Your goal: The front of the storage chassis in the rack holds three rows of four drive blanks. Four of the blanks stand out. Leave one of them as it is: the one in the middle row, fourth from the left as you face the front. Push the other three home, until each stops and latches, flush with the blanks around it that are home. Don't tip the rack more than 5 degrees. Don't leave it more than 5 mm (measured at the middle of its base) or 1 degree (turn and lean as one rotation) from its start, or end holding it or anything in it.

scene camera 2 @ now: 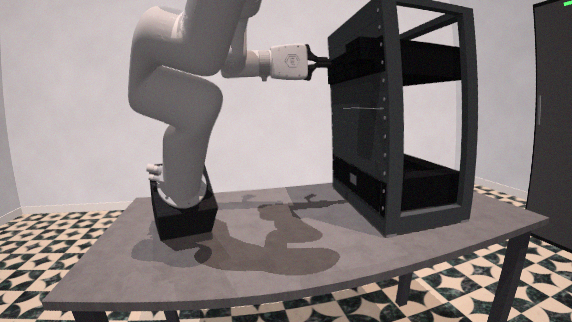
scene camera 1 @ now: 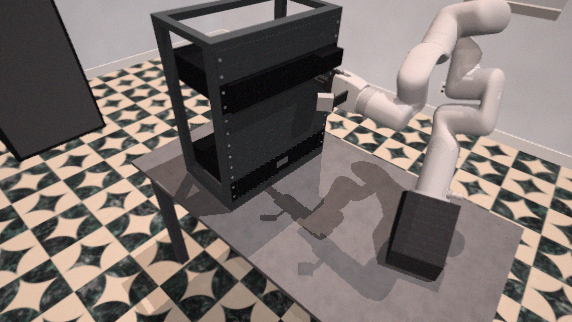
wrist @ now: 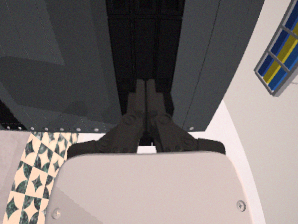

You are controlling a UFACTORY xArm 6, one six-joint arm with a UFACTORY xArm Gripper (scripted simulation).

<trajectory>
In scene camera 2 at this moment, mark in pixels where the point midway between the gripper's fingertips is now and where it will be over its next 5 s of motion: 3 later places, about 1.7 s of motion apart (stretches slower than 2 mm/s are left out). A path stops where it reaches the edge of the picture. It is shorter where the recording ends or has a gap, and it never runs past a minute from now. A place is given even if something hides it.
My gripper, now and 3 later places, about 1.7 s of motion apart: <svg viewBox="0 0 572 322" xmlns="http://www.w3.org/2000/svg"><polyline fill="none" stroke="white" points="330,62 328,43 351,44 360,45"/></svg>
</trajectory>
